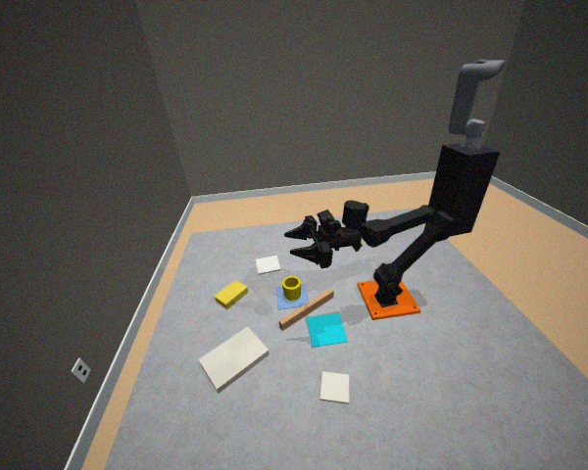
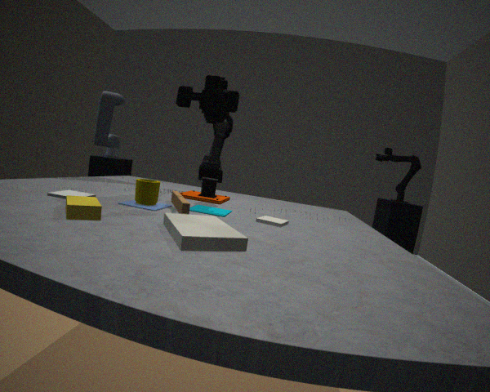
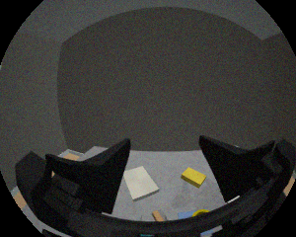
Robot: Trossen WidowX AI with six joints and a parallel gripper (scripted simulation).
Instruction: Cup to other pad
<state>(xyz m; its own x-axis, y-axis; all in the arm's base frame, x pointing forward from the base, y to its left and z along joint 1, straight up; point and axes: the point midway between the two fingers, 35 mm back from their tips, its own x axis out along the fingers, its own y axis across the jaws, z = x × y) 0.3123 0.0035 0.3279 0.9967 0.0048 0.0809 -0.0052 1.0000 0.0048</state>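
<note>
Now: gripper tip 310 mm above the cup, 130 mm to the left of it and 20 mm past it. Round my gripper tip: wooden bar (340 mm below, 60 mm behind, 30 mm to the right); blue pad (350 mm below, 120 mm to the right, 20 mm behind); cyan pad (350 mm below, 100 mm behind, 50 mm to the left).
</note>
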